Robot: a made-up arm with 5 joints.
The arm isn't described. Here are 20 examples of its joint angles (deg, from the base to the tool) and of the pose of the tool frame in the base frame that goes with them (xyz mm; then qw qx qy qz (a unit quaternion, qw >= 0)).
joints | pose
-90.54 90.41 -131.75 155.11 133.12 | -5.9 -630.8 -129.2 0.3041 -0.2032 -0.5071 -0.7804
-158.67 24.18 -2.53 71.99 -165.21 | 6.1 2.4 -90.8 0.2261 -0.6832 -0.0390 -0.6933
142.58 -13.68 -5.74 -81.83 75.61 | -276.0 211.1 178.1 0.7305 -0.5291 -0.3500 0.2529
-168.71 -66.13 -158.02 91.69 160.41 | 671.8 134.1 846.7 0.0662 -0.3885 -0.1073 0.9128
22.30 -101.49 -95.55 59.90 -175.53 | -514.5 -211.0 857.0 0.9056 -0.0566 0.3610 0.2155
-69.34 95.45 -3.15 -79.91 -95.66 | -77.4 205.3 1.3 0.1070 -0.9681 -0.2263 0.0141
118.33 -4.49 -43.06 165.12 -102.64 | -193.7 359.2 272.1 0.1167 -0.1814 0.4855 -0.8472
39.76 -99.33 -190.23 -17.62 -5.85 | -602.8 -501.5 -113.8 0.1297 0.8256 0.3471 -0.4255
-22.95 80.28 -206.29 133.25 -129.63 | 652.5 -276.3 597.6 0.0613 -0.5959 -0.8006 0.0150
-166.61 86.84 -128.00 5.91 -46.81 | -812.5 -193.4 -117.0 0.2900 0.4780 -0.8245 -0.0871
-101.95 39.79 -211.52 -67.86 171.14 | -15.8 -74.8 998.8 0.4927 -0.3607 -0.3418 -0.7144
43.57 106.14 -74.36 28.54 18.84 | 28.2 26.9 -474.0 0.2603 0.8446 0.1851 -0.4297
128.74 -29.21 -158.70 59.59 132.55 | 164.4 -204.9 1171.3 0.6829 -0.4356 0.0145 0.5862
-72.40 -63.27 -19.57 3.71 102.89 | 124.9 -393.8 554.7 0.1675 -0.0317 0.7703 -0.6145
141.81 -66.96 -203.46 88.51 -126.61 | 666.0 -523.9 392.2 0.1322 -0.0116 0.0119 -0.9911
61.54 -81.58 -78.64 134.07 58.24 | -53.4 -98.4 874.6 0.1957 -0.9737 -0.0280 -0.1135
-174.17 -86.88 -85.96 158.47 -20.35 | 251.1 25.6 832.0 0.1241 0.2247 -0.9664 -0.0158
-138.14 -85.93 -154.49 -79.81 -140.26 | 605.5 542.5 405.5 0.2223 -0.9402 -0.0174 -0.2575
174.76 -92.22 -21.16 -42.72 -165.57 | -133.2 12.2 747.1 0.0784 0.2040 -0.0354 -0.9752
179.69 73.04 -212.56 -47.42 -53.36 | -471.4 2.5 872.3 0.8907 -0.0270 0.0542 -0.4506
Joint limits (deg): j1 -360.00..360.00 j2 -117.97..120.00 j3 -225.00..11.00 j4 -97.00..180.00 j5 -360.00..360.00
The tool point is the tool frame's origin. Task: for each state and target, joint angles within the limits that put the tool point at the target. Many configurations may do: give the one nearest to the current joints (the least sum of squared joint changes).
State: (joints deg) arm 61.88 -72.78 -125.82 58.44 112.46
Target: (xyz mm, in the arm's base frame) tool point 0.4 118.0 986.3
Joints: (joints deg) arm 89.80 -61.52 -79.75 73.07 112.46
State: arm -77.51 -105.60 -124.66 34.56 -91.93
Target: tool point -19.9 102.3 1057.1
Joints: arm -78.99 -71.13 -85.58 41.50 -91.93
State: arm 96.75 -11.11 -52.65 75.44 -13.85
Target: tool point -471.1 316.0 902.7
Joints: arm 146.15 -7.66 -105.51 54.80 -13.85
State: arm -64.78 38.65 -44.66 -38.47 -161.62
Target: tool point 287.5 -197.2 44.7
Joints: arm -34.45 8.35 -11.58 -62.56 -161.62
